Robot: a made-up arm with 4 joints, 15 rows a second.
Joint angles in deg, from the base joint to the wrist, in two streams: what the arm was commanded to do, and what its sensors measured. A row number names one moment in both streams.
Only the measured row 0 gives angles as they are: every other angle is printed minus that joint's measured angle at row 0.
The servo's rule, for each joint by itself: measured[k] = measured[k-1] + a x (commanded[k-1-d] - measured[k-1]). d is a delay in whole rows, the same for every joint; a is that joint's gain. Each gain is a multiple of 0.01, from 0.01 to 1. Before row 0 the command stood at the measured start. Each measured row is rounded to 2 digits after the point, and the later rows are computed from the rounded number. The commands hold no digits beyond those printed.
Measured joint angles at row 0:
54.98, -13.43, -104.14, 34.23
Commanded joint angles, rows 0 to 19:
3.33, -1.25, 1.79, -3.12
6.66, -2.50, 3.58, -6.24
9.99, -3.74, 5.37, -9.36
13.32, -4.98, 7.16, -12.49
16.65, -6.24, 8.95, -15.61
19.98, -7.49, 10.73, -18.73
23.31, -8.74, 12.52, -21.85
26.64, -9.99, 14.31, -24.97
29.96, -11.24, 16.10, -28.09
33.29, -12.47, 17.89, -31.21
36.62, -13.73, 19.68, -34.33
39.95, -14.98, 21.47, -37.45
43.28, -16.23, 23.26, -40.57
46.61, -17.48, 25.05, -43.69
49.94, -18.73, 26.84, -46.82
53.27, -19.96, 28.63, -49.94
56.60, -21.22, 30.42, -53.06
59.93, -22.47, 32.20, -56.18
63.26, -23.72, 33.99, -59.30
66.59, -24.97, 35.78, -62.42
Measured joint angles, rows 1 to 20:
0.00, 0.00, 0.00, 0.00
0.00, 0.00, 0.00, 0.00
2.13, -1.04, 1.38, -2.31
5.03, -2.25, 3.07, -5.22
8.20, -3.49, 4.84, -8.28
11.48, -4.73, 6.63, -11.40
14.79, -5.98, 8.42, -14.52
18.11, -7.23, 10.20, -17.64
21.44, -8.48, 11.99, -20.76
24.77, -9.73, 13.78, -23.88
28.09, -10.98, 15.57, -27.00
31.42, -12.22, 17.36, -30.12
34.75, -13.47, 19.15, -33.24
38.08, -14.72, 20.94, -36.36
41.41, -15.97, 22.73, -39.48
44.74, -17.22, 24.52, -42.60
48.07, -18.47, 26.31, -45.72
51.40, -19.71, 28.10, -48.84
54.73, -20.96, 29.89, -51.96
58.06, -22.21, 31.67, -55.08
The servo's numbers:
d 2
a 0.64 0.83 0.77 0.74

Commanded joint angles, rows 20 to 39:
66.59, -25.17, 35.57, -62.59
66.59, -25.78, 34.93, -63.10
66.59, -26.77, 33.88, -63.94
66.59, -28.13, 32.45, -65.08
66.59, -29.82, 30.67, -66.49
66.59, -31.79, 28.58, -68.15
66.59, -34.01, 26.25, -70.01
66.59, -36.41, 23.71, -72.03
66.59, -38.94, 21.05, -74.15
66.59, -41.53, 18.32, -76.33
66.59, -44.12, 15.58, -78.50
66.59, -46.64, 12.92, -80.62
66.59, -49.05, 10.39, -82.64
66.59, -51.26, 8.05, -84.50
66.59, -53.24, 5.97, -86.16
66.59, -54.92, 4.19, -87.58
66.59, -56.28, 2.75, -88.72
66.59, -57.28, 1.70, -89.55
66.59, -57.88, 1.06, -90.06
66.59, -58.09, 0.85, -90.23
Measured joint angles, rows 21 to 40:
61.39, -23.46, 33.46, -58.20
64.72, -24.71, 35.25, -61.32
65.92, -25.09, 35.50, -62.26
66.35, -25.66, 35.06, -62.88
66.50, -26.58, 34.15, -63.66
66.56, -27.87, 32.84, -64.71
66.58, -29.49, 31.17, -66.03
66.59, -31.40, 29.18, -67.60
66.59, -33.57, 26.92, -69.38
66.59, -35.93, 24.45, -71.34
66.59, -38.43, 21.83, -73.42
66.59, -41.00, 19.13, -75.57
66.59, -43.59, 16.40, -77.74
66.59, -46.12, 13.72, -79.87
66.59, -48.55, 11.16, -81.92
66.59, -50.80, 8.77, -83.83
66.59, -52.83, 6.61, -85.55
66.59, -54.56, 4.75, -87.05
66.59, -55.99, 3.21, -88.29
66.59, -57.06, 2.05, -89.22

